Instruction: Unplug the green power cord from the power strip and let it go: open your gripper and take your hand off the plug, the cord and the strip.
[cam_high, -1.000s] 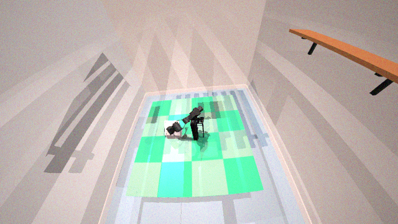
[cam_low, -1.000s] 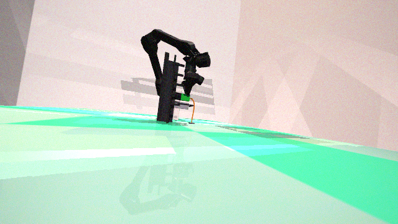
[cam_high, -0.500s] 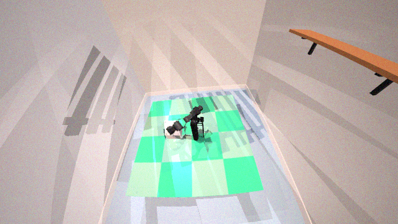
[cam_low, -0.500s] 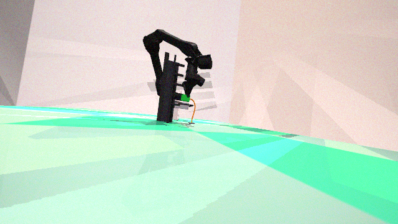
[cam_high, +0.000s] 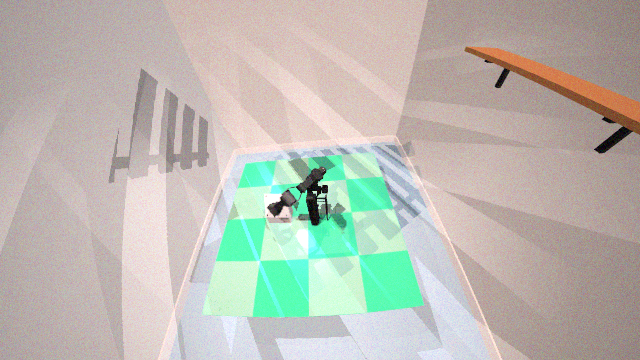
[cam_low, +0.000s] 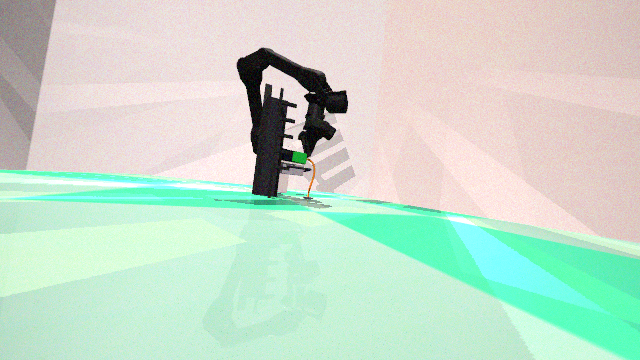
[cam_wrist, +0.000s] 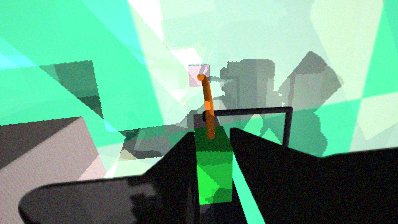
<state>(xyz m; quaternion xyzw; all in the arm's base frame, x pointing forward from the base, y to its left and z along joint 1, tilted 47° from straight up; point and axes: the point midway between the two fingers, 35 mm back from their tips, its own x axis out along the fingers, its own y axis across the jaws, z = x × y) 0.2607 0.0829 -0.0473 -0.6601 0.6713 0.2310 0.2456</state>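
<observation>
My gripper tip is now 5 cm to the left of the green plug.
</observation>
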